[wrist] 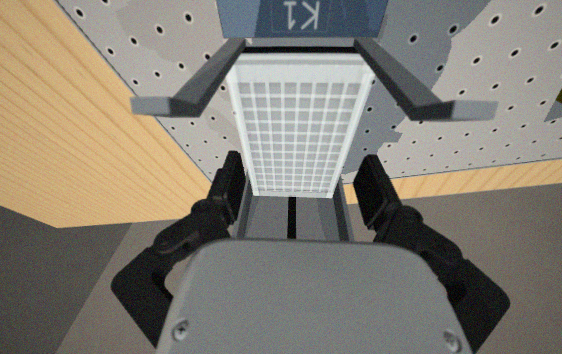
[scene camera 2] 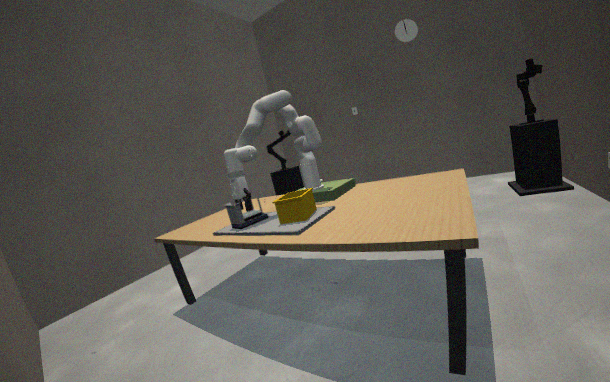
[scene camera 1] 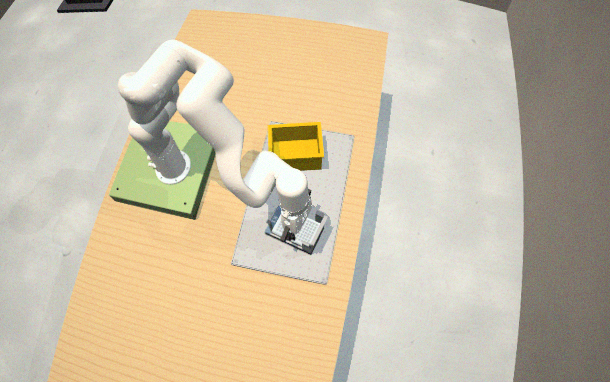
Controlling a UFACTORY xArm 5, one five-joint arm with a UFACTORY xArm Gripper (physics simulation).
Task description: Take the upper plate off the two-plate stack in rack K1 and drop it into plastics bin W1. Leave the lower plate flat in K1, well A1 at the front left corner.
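Observation:
The upper plate, pale with a grid of wells, lies in rack K1 between its grey corner posts. It looks flat. The lower plate cannot be told apart beneath it. The blue K1 label shows at the top of the wrist view. My gripper is open and empty, over the rack. In the wrist view its fingers stand to either side of the plate's long edges, apart from them. Their exact height is unclear. The yellow bin W1 stands open beside the rack; no label is readable.
Rack and bin stand on a grey perforated board on the wooden table. The corner posts rise around the plate near the fingers. The arm's green base block stands across the table.

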